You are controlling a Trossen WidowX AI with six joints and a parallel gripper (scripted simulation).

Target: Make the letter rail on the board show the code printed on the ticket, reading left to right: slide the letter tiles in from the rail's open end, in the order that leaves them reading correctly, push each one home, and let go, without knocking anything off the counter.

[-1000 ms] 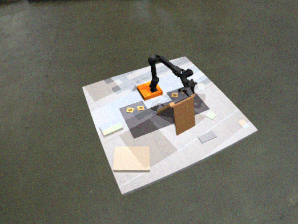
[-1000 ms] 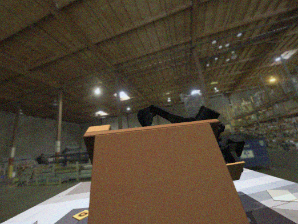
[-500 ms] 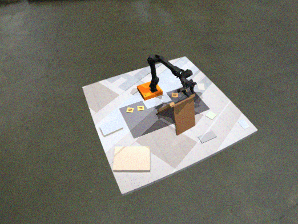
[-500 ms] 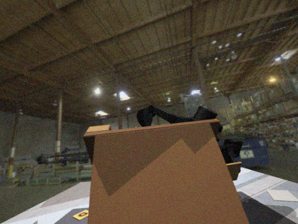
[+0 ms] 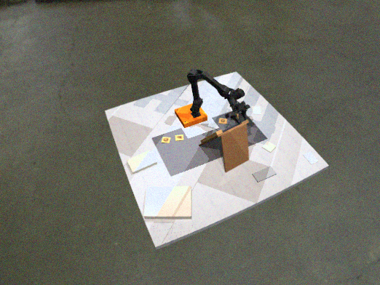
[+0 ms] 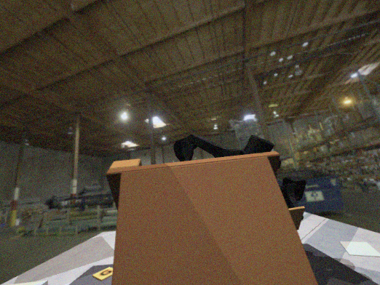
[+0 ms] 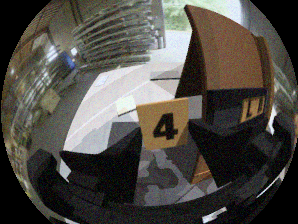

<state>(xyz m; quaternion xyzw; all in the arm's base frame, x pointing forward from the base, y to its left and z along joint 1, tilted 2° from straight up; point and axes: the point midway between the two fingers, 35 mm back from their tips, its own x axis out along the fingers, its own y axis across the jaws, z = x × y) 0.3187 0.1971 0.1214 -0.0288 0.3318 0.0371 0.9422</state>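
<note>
Now: gripper tip 4 cm past the white ticket, 15 cm to the left of it and 8 cm above it. From my gripper tip the other things lie so: dark mat 14 cm behind, 21 cm to the right, 16 cm below; grey plate 35 cm ahead, 4 cm to the right, 16 cm below.
</note>
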